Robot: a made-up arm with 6 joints. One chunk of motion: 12 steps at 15 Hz.
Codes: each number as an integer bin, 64 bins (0 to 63) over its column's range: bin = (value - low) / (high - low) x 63, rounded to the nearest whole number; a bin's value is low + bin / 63 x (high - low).
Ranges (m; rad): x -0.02..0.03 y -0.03..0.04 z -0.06..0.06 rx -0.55..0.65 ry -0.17..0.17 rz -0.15..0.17
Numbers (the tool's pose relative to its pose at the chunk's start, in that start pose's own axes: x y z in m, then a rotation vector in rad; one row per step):
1: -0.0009 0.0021 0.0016 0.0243 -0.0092 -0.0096
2: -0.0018 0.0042 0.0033 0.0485 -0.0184 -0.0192
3: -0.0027 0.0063 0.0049 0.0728 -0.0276 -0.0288
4: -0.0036 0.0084 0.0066 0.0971 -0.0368 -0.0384
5: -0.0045 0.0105 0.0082 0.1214 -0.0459 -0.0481
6: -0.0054 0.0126 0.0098 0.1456 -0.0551 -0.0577
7: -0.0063 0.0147 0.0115 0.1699 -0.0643 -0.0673
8: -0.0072 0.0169 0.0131 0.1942 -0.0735 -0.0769
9: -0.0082 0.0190 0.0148 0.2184 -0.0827 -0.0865
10: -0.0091 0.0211 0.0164 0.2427 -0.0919 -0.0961
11: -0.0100 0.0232 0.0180 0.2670 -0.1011 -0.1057
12: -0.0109 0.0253 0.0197 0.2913 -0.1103 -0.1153
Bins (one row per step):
1: 24 29 32 30 30 28
2: 23 31 33 31 28 26
3: 22 33 34 33 26 24
4: 21 35 35 34 25 22
5: 20 36 36 35 23 20
6: 18 38 37 37 21 18
7: 17 40 38 38 20 16
8: 16 42 38 39 18 14
9: 15 44 39 40 16 13
10: 14 46 40 42 14 11
11: 13 48 41 43 13 9
12: 11 50 42 44 11 7

